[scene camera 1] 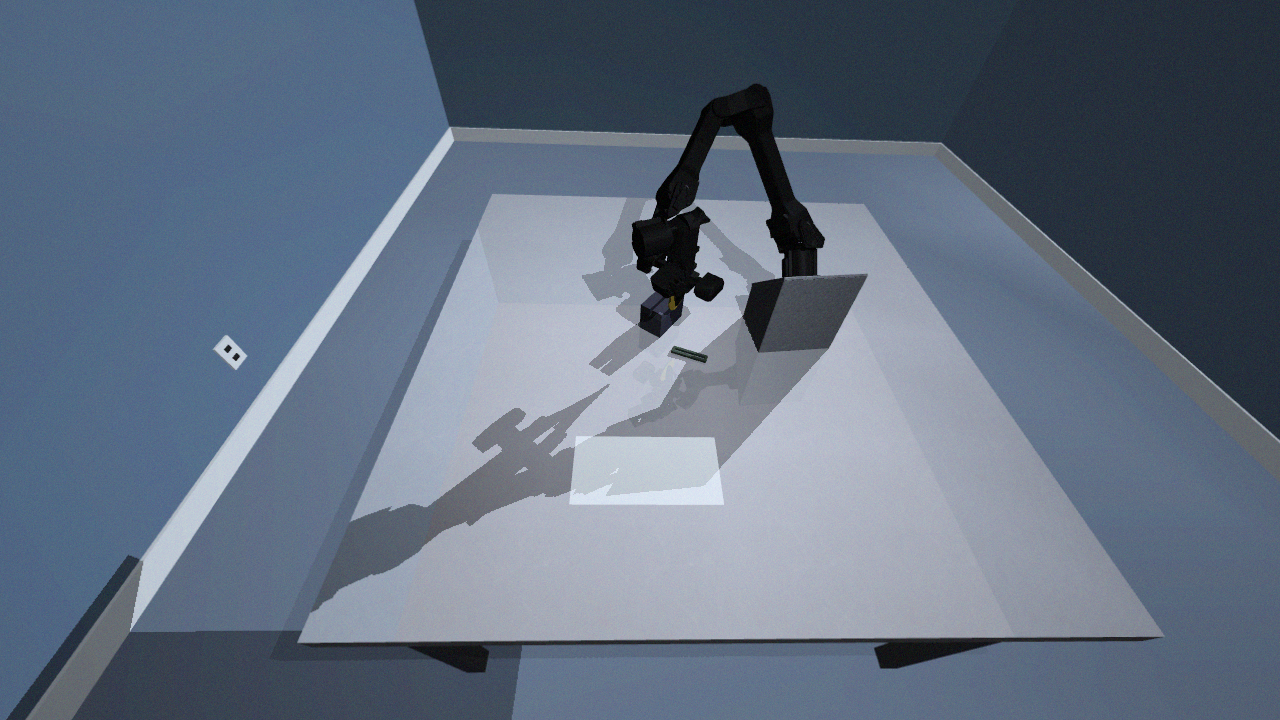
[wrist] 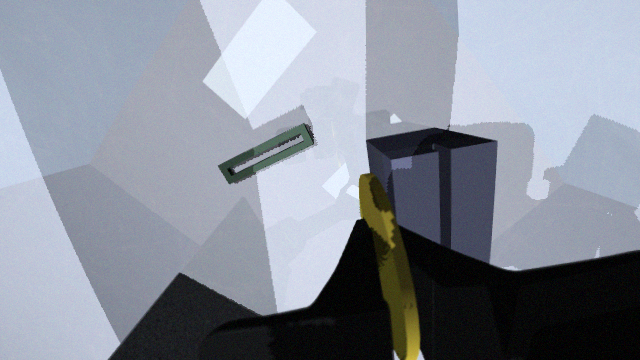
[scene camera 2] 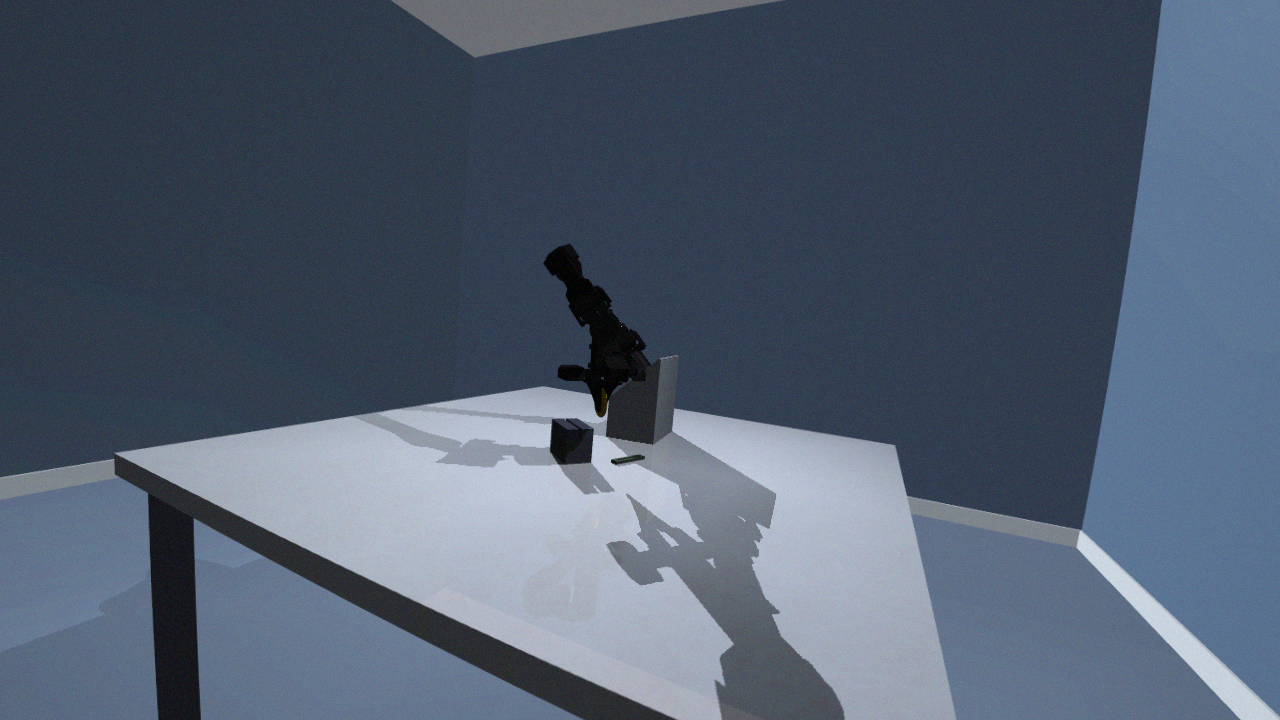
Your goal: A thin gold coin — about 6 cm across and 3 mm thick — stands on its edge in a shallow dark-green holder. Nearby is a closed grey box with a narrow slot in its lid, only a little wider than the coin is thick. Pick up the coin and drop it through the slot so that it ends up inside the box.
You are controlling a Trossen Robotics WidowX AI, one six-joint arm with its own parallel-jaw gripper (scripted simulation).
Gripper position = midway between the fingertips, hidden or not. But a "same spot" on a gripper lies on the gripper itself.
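Scene:
Scene camera 1 shows the gripper (675, 304), and the wrist view and scene camera 2 show it too. On the gripper, (wrist: 621, 253) and (scene camera 2: 595, 384) are the same spot.

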